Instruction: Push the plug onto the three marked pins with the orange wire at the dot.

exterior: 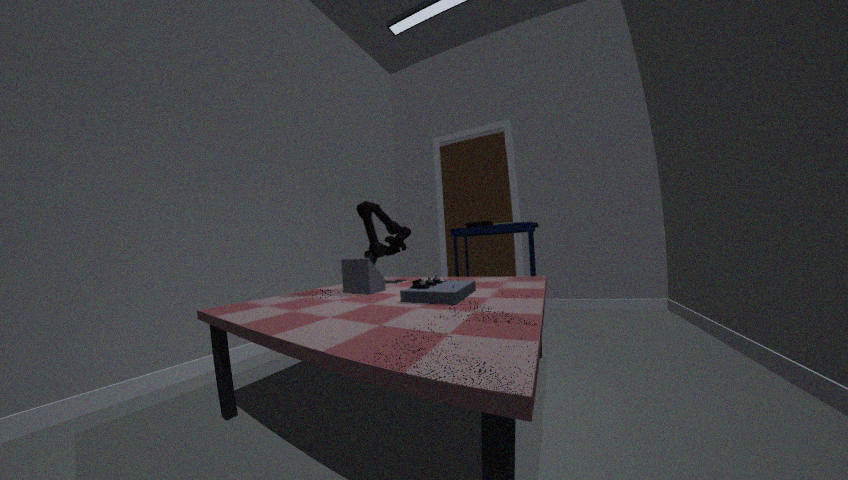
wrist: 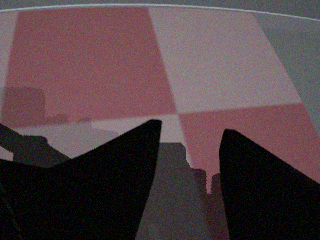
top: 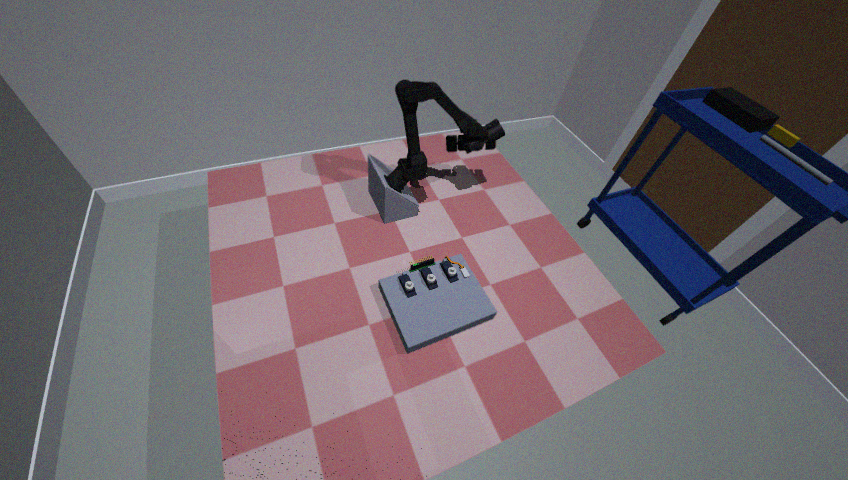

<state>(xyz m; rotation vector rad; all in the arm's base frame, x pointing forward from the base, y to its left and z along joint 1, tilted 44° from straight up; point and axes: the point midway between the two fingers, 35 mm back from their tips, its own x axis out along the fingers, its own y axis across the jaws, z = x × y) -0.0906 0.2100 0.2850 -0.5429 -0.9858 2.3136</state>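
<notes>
Right now the green band is 420 mm ahead of my gripper tip, 390 mm to the right of it and 110 mm below it. The rest, counted from my gripper tip: grey printed holder: 580 mm ahead, 360 mm to the right, 160 mm below.
</notes>
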